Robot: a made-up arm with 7 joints.
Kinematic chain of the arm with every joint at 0, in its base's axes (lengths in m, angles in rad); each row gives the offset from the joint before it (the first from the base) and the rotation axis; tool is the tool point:
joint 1: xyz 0 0 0 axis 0 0.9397 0.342
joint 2: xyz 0 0 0 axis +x
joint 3: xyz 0 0 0 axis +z
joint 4: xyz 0.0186 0 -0.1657 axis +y
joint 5: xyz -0.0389 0 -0.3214 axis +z
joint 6: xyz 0 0 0 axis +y
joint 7: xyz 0 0 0 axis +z
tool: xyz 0 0 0
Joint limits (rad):
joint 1: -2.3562..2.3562
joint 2: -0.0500..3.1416
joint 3: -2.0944..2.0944
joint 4: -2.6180..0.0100
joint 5: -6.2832..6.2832
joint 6: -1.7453..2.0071
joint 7: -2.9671..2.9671
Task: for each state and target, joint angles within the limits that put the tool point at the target. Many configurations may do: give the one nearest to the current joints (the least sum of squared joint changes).
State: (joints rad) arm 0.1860 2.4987 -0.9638 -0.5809 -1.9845 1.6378 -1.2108
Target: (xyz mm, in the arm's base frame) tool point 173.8 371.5 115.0
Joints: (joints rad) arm 0.1020 2.6862 -0.9966 -1.3337 -1.9845 1.6378 -1.2108
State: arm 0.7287 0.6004 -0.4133 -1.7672 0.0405 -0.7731 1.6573
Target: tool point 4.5 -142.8 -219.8
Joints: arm 1.0892 0.9142 -0.9850 -2.4363 0.0405 -0.7731 1.6573
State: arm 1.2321 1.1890 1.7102 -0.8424 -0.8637 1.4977 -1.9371
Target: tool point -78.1 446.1 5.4
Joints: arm 1.0526 0.9529 1.2471 -1.0665 -0.8637 1.4977 -1.9371
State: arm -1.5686 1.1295 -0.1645 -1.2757 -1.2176 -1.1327 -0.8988
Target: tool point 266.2 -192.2 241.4
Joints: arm -1.6097 0.6766 -0.5734 -1.4879 -1.2176 -1.1327 -0.8988
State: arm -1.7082 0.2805 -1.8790 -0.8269 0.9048 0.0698 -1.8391
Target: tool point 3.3 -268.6 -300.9
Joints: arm -1.0992 -0.0500 -2.0935 -1.5206 0.9048 0.0698 -1.8391
